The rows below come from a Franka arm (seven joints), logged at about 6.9 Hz.
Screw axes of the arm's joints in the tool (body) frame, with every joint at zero. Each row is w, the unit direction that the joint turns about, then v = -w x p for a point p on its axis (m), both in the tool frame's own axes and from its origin. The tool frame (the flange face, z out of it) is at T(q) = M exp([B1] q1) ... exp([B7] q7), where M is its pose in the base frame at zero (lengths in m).
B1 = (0, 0, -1, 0, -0.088, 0)
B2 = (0, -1, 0, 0.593, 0, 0.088)
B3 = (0, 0, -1, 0, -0.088, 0)
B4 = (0, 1, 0, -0.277, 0, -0.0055)
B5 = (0, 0, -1, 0, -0.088, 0)
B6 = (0, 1, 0, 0.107, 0, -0.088)
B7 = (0, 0, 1, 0, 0, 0)
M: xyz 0.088 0 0.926 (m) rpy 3.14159 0 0 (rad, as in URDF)
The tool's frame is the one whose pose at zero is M.
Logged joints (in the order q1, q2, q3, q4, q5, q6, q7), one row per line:
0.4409 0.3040 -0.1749 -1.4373 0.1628 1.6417 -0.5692
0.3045 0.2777 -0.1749 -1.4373 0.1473 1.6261 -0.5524
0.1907 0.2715 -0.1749 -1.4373 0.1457 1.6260 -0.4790
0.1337 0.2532 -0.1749 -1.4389 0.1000 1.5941 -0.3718
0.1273 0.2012 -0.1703 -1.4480 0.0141 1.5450 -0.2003
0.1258 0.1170 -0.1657 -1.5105 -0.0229 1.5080 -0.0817
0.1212 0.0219 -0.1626 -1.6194 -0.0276 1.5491 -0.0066
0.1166 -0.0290 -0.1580 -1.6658 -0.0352 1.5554 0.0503
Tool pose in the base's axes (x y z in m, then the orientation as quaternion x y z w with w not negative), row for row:
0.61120 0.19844 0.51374 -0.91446 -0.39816 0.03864 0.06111
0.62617 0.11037 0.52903 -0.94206 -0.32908 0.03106 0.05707
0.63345 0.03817 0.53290 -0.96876 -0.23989 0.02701 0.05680
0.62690 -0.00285 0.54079 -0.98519 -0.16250 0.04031 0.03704
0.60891 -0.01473 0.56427 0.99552 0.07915 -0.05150 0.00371
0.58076 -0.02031 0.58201 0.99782 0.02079 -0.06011 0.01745
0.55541 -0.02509 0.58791 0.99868 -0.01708 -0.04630 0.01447
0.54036 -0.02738 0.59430 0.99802 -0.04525 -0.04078 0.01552
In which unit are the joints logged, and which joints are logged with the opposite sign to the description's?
The joints are logged in radians. Opposite sign: none.
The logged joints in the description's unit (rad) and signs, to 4 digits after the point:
0.4409 0.3040 -0.1749 -1.4373 0.1628 1.6417 -0.5692
0.3045 0.2777 -0.1749 -1.4373 0.1473 1.6261 -0.5524
0.1907 0.2715 -0.1749 -1.4373 0.1457 1.6260 -0.4790
0.1337 0.2532 -0.1749 -1.4389 0.1000 1.5941 -0.3718
0.1273 0.2012 -0.1703 -1.4480 0.0141 1.5450 -0.2003
0.1258 0.1170 -0.1657 -1.5105 -0.0229 1.5080 -0.0817
0.1212 0.0219 -0.1626 -1.6194 -0.0276 1.5491 -0.0066
0.1166 -0.0290 -0.1580 -1.6658 -0.0352 1.5554 0.0503

